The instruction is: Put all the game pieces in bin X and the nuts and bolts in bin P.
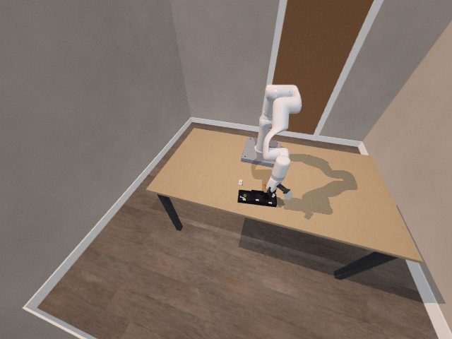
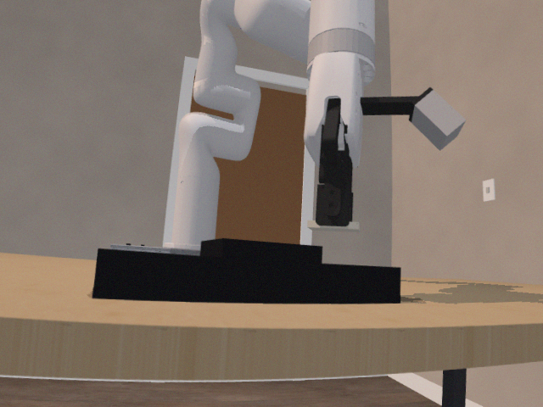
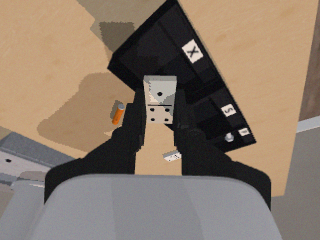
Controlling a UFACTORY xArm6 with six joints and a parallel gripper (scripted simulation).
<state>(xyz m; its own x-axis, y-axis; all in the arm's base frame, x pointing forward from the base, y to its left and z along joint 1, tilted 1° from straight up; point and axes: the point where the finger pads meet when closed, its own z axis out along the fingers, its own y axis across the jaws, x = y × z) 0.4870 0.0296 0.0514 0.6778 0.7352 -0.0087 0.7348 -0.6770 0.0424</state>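
Right now the white domino is 200 mm to the right of my hand, 130 mm behind it and 80 mm below it. The rest, counted from my hand: orange battery: 110 mm behind, 80 mm below, 20 mm to the right; black bin: 80 mm to the right, 70 mm below; yellow nut: 160 mm to the right, 80 mm below, 10 mm behind.
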